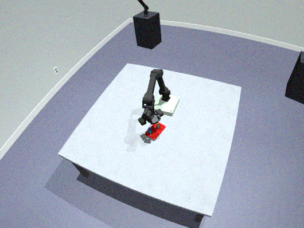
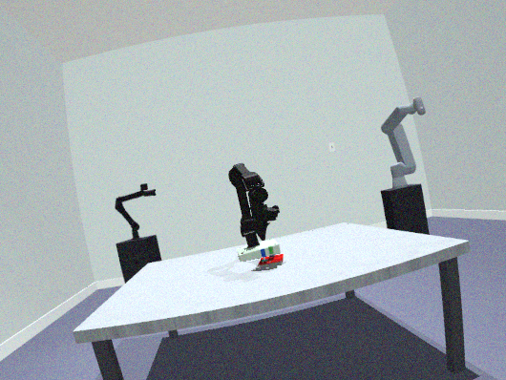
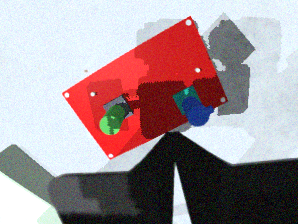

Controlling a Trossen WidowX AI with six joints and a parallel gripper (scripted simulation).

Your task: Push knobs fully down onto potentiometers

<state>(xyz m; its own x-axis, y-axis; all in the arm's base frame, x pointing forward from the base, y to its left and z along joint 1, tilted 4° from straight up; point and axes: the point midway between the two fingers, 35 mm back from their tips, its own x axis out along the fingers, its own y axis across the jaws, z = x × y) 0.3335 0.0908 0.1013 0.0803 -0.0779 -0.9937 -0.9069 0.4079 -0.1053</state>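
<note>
The blue knob lies 20 mm ahead of my gripper tip, 10 mm to the right of it and 40 mm below it. The rest, counted from my gripper tip: green knob: 50 mm behind, 20 mm to the left, 50 mm below.
</note>
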